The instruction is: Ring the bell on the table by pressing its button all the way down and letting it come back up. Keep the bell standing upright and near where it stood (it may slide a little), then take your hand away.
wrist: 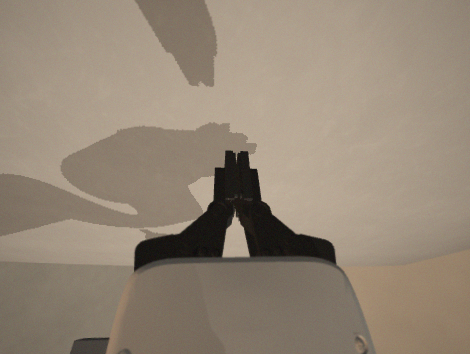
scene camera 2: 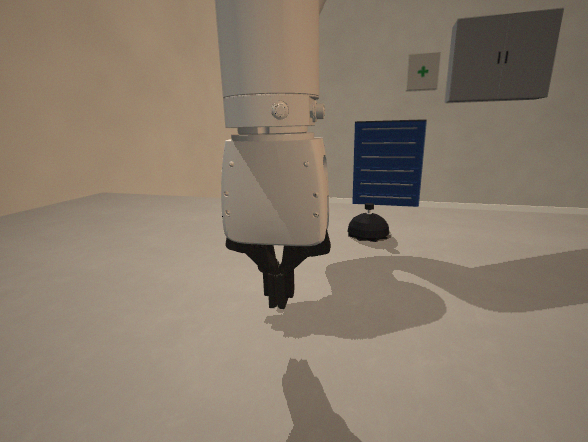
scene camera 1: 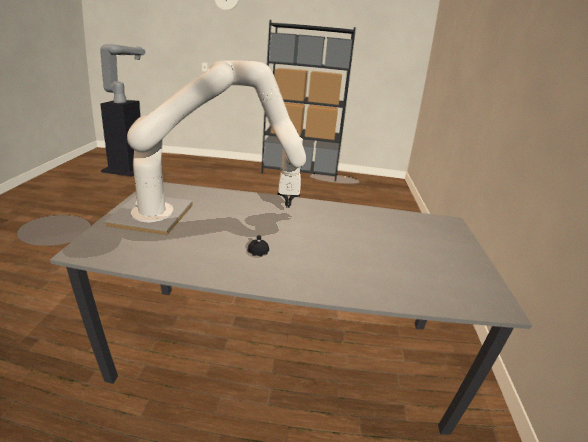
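Observation:
A black dome-shaped bell (scene camera 1: 258, 247) (scene camera 2: 368, 227) stands upright on the grey table (scene camera 1: 380, 260) (scene camera 2: 125, 350). Its small button (scene camera 1: 259, 238) (scene camera 2: 369, 206) sticks up at the top. My gripper (scene camera 1: 288, 205) (scene camera 2: 278, 306) (wrist: 234, 163) is shut, with nothing between its fingertips, and points down above the table. It is apart from the bell, farther back and a little to the right in the scene camera 1 view. In the scene camera 2 view it is in front and to the left of the bell. The bell does not show in the wrist view.
The arm's base stands on a square board (scene camera 1: 117, 220) at the left rear of the table. Shadows of the arm lie on the table between the base and the gripper. A shelf rack (scene camera 1: 270, 47), a black pedestal (scene camera 1: 120, 140) and a blue panel (scene camera 2: 390, 162) stand in the background.

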